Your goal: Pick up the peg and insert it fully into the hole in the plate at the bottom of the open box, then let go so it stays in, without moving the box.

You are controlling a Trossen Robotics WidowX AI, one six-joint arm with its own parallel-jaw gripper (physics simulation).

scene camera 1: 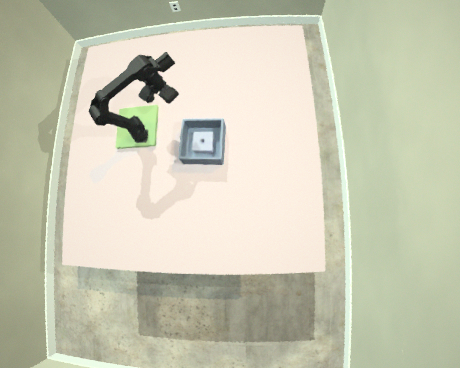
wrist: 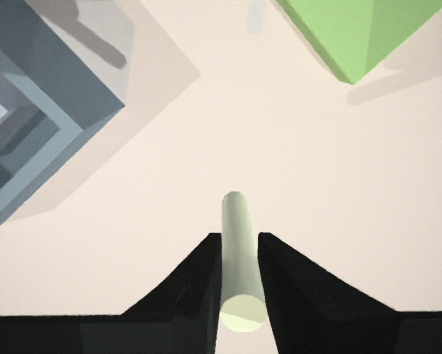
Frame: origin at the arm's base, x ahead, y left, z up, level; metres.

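Seen in the pictures: gripper, fingertip midpoint: (wrist: 239, 244); arm's base at its link origin: (scene camera 1: 141, 136).
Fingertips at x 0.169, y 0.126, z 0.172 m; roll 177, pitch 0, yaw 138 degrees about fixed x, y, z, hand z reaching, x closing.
Pixels of each thing's top centre, then the offset from my fingertips to it. Level surfaces: height alone.
- pale green round peg at its top centre: (wrist: 246, 318) dx +0.006, dy +0.007, dz +0.025 m
- open blue-grey box at its top centre: (scene camera 1: 201, 138) dx +0.148, dy -0.173, dz -0.099 m
- white plate at its top centre: (scene camera 1: 202, 140) dx +0.148, dy -0.173, dz -0.136 m
- pale pink table top at its surface level: dz -0.197 m
The pale green round peg (wrist: 239, 260) stands roughly upright between the fingertips of my gripper (wrist: 239, 244) (scene camera 1: 158, 95), which is shut on it. The peg is held above the table, with its shadows apart from it. It cannot be made out in the scene view. The open blue-grey box (scene camera 1: 202, 161) (wrist: 85, 100) sits on the table, to the right of and below my gripper in the scene view and at the left edge of the wrist view. The white plate (scene camera 1: 197, 147) with a small dark hole (scene camera 1: 202, 141) lies at its bottom. The hole does not show in the wrist view.
A green square pad (scene camera 1: 150, 117) (wrist: 350, 45) lies under the arm's base, left of the box. The pale pink table top (scene camera 1: 250, 215) extends around the box. The box walls stand up around the plate. The arm's shadow falls below the box in the scene view.
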